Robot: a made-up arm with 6 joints.
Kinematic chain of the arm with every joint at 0, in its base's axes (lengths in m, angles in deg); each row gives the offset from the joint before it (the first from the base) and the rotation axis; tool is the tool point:
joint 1: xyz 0 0 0.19 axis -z
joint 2: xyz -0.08 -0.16 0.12 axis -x
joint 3: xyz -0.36 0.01 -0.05 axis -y
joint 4: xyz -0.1 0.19 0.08 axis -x
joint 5: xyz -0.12 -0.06 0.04 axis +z
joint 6: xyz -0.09 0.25 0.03 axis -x
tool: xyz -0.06 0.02 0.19
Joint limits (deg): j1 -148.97..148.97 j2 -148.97..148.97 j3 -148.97..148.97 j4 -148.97..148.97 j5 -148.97..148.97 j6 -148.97..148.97
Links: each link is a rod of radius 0.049 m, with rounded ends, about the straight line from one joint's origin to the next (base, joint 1, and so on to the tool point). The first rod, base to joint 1, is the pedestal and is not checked.
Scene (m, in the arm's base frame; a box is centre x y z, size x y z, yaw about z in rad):
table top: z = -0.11
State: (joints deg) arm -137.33 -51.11 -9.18 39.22 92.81 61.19
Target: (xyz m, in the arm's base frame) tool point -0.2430 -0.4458 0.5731
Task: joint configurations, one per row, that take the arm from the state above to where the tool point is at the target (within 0.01 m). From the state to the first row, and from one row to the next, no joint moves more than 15 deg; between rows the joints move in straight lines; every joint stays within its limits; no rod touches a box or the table.
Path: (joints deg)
1: -135.43 -36.32 -17.60 45.61 98.15 56.43
2: -133.53 -21.54 -26.02 52.01 103.50 51.67
3: -131.63 -6.75 -34.45 58.40 108.84 46.90
4: -129.74 8.04 -42.87 64.79 114.18 42.14
5: -127.84 22.82 -51.29 71.18 119.53 37.38
6: -125.94 37.61 -59.71 77.58 124.87 32.62

